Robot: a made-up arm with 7 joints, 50 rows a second.
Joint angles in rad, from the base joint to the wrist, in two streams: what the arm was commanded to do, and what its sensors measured. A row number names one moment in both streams.
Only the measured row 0 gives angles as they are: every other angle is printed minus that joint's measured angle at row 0.
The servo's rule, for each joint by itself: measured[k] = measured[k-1] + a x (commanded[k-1-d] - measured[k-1]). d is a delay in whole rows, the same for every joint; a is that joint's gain. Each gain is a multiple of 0.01, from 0.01 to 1. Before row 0 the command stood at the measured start. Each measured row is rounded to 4 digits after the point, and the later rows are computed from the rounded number. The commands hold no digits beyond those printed.
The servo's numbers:
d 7
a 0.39 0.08 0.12 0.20 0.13 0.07 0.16
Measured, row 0:
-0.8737 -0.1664 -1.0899 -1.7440 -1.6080 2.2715 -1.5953
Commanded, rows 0 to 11:
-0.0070 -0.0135 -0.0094 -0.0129 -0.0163 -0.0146 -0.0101
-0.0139 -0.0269 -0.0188 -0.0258 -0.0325 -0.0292 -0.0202
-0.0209 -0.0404 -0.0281 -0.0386 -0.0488 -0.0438 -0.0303
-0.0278 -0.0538 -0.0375 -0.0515 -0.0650 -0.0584 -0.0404
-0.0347 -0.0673 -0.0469 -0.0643 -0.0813 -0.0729 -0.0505
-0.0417 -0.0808 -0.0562 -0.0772 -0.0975 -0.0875 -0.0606
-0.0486 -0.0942 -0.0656 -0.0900 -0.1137 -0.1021 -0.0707
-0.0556 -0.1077 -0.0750 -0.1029 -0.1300 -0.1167 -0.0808
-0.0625 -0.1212 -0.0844 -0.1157 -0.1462 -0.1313 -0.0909
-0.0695 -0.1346 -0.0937 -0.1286 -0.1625 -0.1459 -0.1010
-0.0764 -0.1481 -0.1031 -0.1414 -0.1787 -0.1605 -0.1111
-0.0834 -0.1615 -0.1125 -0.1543 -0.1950 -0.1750 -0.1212
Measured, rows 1 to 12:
0.0000 0.0000 0.0000 0.0000 0.0000 0.0000 0.0000
0.0000 0.0000 0.0000 0.0000 0.0000 0.0000 0.0000
0.0000 0.0000 0.0000 0.0000 0.0000 0.0000 0.0000
0.0000 0.0000 0.0000 0.0000 0.0000 0.0000 0.0000
0.0000 0.0000 0.0000 0.0000 0.0000 0.0000 0.0000
0.0000 0.0000 0.0000 0.0000 0.0000 0.0000 0.0000
0.0000 0.0000 0.0000 0.0000 0.0000 0.0000 0.0000
-0.0027 -0.0011 -0.0011 -0.0026 -0.0021 -0.0010 -0.0016
-0.0071 -0.0032 -0.0032 -0.0072 -0.0061 -0.0030 -0.0046
-0.0125 -0.0062 -0.0062 -0.0135 -0.0117 -0.0059 -0.0087
-0.0185 -0.0100 -0.0100 -0.0211 -0.0186 -0.0096 -0.0138
-0.0248 -0.0146 -0.0144 -0.0297 -0.0268 -0.0140 -0.0197

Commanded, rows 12 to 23:
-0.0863 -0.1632 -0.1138 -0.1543 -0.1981 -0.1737 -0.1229
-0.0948 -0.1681 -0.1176 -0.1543 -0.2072 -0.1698 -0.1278
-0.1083 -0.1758 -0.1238 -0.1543 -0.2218 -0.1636 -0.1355
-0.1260 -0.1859 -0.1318 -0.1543 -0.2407 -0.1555 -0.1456
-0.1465 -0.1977 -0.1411 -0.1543 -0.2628 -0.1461 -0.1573
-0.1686 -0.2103 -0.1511 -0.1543 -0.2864 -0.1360 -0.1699
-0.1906 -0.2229 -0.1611 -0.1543 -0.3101 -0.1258 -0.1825
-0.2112 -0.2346 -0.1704 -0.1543 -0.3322 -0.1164 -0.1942
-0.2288 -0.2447 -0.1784 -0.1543 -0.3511 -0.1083 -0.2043
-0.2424 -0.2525 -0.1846 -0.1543 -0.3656 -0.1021 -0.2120
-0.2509 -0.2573 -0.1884 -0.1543 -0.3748 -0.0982 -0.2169
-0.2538 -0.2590 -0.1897 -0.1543 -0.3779 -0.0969 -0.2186
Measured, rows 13 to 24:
-0.0314 -0.0199 -0.0194 -0.0392 -0.0360 -0.0191 -0.0262
-0.0381 -0.0258 -0.0249 -0.0494 -0.0461 -0.0249 -0.0333
-0.0449 -0.0324 -0.0309 -0.0601 -0.0570 -0.0313 -0.0409
-0.0518 -0.0395 -0.0373 -0.0712 -0.0686 -0.0383 -0.0489
-0.0587 -0.0471 -0.0441 -0.0827 -0.0808 -0.0458 -0.0572
-0.0656 -0.0552 -0.0512 -0.0944 -0.0935 -0.0538 -0.0658
-0.0725 -0.0637 -0.0586 -0.1064 -0.1067 -0.0623 -0.0747
-0.0779 -0.0717 -0.0652 -0.1160 -0.1186 -0.0701 -0.0824
-0.0845 -0.0794 -0.0715 -0.1237 -0.1301 -0.0771 -0.0897
-0.0938 -0.0871 -0.0778 -0.1298 -0.1420 -0.0832 -0.0970
-0.1064 -0.0950 -0.0843 -0.1347 -0.1548 -0.0883 -0.1048
-0.1220 -0.1032 -0.0911 -0.1386 -0.1688 -0.0923 -0.1132

